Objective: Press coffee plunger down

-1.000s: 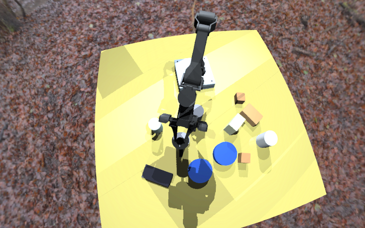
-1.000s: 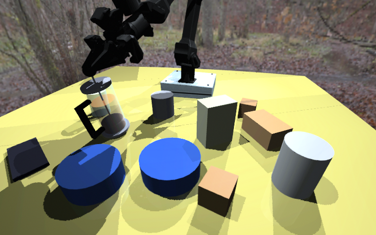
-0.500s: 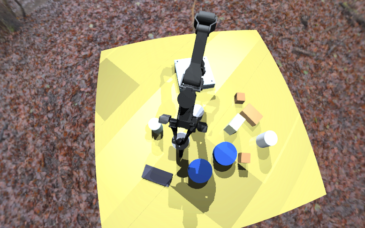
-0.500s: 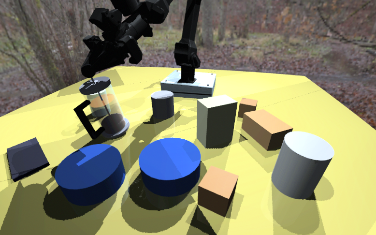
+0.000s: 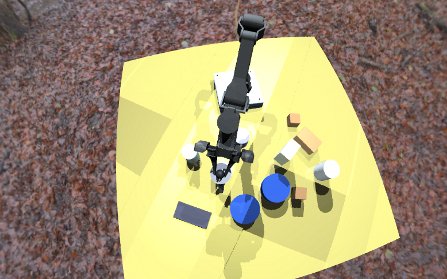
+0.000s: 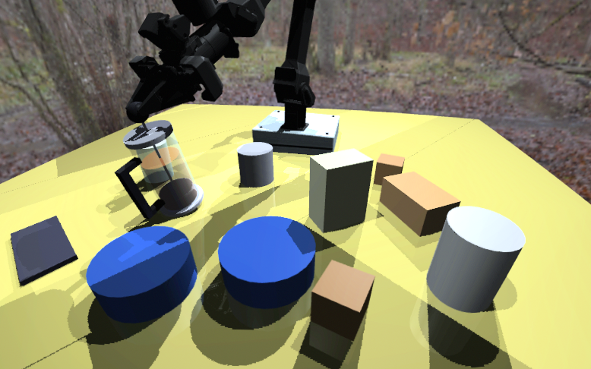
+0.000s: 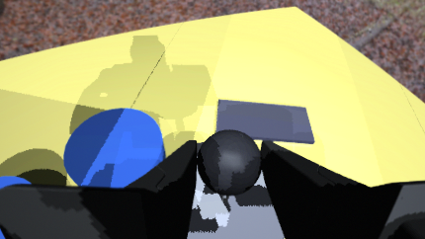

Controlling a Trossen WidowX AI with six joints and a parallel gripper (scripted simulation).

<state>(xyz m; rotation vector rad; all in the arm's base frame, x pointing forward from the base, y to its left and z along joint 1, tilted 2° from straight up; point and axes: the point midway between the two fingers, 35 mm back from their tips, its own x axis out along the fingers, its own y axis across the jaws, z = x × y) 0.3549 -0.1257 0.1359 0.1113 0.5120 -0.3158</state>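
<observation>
Now: gripper tip 10 mm past the coffee press, 10 mm to the right of it and 90 mm above it. The rest, counted from my gripper tip: dark flat slab (130 mm ahead, 140 mm to the right, 180 mm below).
</observation>
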